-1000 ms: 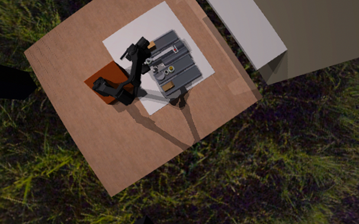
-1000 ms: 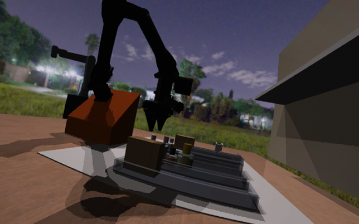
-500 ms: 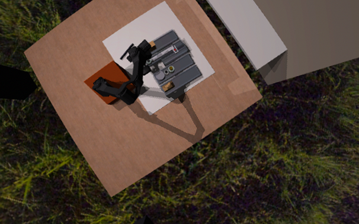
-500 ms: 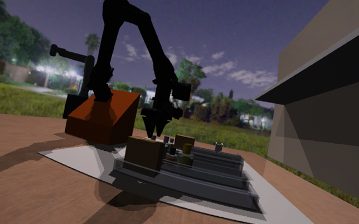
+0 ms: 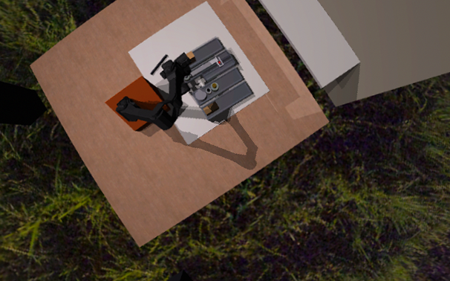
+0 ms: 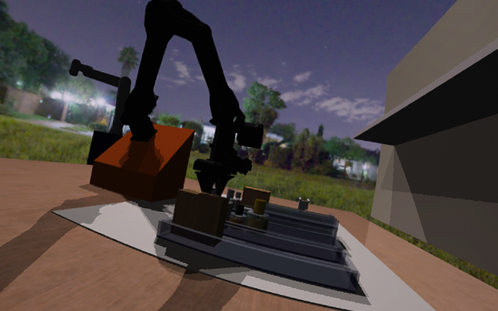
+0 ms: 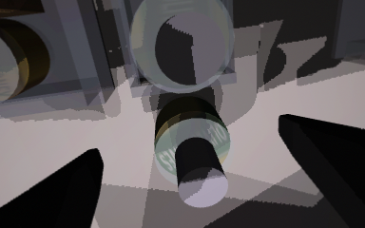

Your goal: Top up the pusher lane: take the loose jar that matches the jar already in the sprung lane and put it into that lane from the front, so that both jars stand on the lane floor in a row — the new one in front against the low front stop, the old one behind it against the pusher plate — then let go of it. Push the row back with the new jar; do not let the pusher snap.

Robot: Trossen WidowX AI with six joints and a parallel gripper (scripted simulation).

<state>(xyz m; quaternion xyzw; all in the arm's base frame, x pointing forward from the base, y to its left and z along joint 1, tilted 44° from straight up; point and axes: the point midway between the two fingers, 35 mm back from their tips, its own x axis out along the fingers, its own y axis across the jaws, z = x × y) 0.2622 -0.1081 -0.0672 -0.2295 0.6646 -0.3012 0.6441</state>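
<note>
My gripper tip is 12 cm short of the white mat and 3 cm above it. Also, from my gripper tip: sprung lane 19 cm ahead, 5 cm to the right, 1 cm below; pusher plate 15 cm ahead, 5 cm to the right, 2 cm above.
</note>
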